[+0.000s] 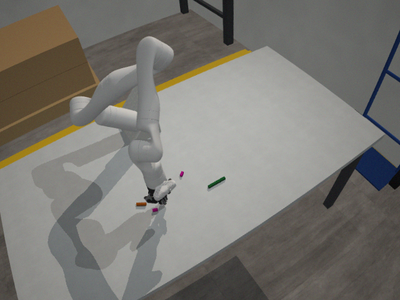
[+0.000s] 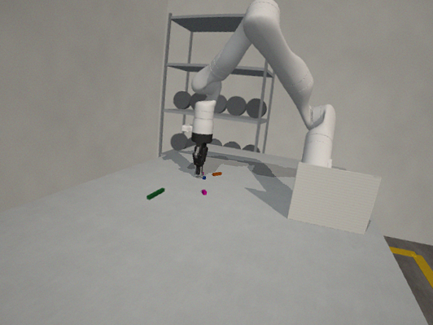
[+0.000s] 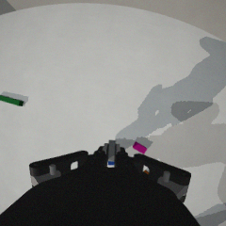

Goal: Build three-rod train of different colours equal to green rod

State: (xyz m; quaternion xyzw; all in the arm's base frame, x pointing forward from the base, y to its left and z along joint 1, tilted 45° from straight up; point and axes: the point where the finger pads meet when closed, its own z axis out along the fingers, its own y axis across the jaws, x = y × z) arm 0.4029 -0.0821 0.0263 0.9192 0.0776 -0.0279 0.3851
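Now: the grey rod 10 mm below my hand. Also, from my hand: blue rod (20 mm behind, 30 mm below); then orange rod (40 mm behind, 80 mm to the right, 30 mm below); then green rod (40 mm ahead, 230 mm to the left, 30 mm below).
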